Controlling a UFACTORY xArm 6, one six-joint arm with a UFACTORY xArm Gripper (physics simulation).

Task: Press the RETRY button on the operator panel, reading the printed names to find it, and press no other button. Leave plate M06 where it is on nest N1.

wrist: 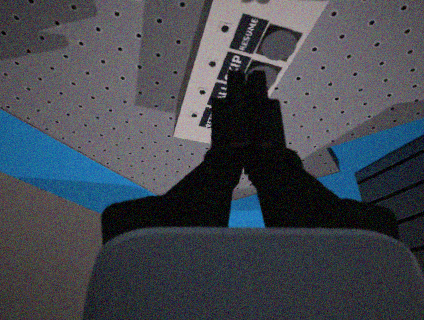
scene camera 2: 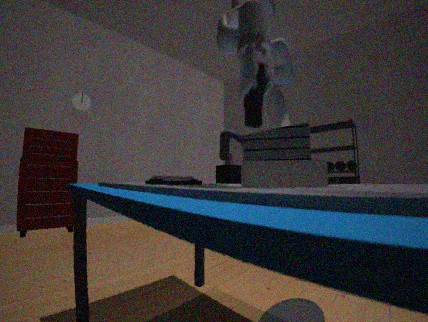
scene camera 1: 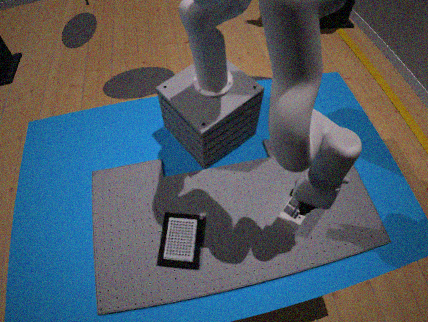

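Pixels of known places: gripper, fingertip midpoint: (wrist: pixel 242 91) (scene camera 2: pixel 253 126) (scene camera 1: pixel 302 210); arm's base at its link origin: (scene camera 2: pixel 280 134) (scene camera 1: pixel 213 82).
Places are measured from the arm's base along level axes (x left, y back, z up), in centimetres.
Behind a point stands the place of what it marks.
The operator panel (scene camera 1: pixel 287 216) {x 13.3, y -42.6, z -15.7 cm} (wrist: pixel 212 50) {x 18.5, y -42.7, z -15.7 cm} is pale, with a column of printed dark labels beside grey round buttons. In the wrist view the RESUME label (wrist: pixel 248 34) {x 15.8, y -42.5, z -15.7 cm} stands beside its button (wrist: pixel 279 44) {x 14.3, y -40.8, z -15.4 cm}. The label below it reads SKIP (wrist: pixel 232 64) {x 18.0, y -40.9, z -15.7 cm}, and the fingertips partly cover its button (wrist: pixel 267 73) {x 16.1, y -39.0, z -15.4 cm}. Two lower labels are partly hidden by the fingers; I cannot read RETRY on either. My gripper (scene camera 1: pixel 303 206) {x 15.5, y -44.3, z -8.4 cm} (scene camera 2: pixel 253 124) {x 15.5, y -44.3, z -8.4 cm} (wrist: pixel 242 91) {x 15.5, y -44.3, z -8.4 cm} is shut and empty, over the panel; its height is unclear. Plate M06 (scene camera 1: pixel 181 239) {x -18.4, y -41.6, z -19.2 cm} lies on the black nest N1 (scene camera 1: pixel 180 265) {x -20.0, y -49.1, z -19.8 cm}.
The grey perforated board (scene camera 1: pixel 125 270) {x -36.3, y -47.5, z -20.9 cm} lies on the blue table top (scene camera 1: pixel 55 210) {x -59.9, y -23.5, z -22.3 cm}. The robot's layered base block (scene camera 1: pixel 232 130) {x 3.7, y -12.5, z -10.2 cm} (scene camera 2: pixel 277 142) {x 4.5, y -12.0, z -5.8 cm} stands behind the board. A red cabinet (scene camera 2: pixel 48 180) and a shelf rack (scene camera 2: pixel 332 126) stand in the background.
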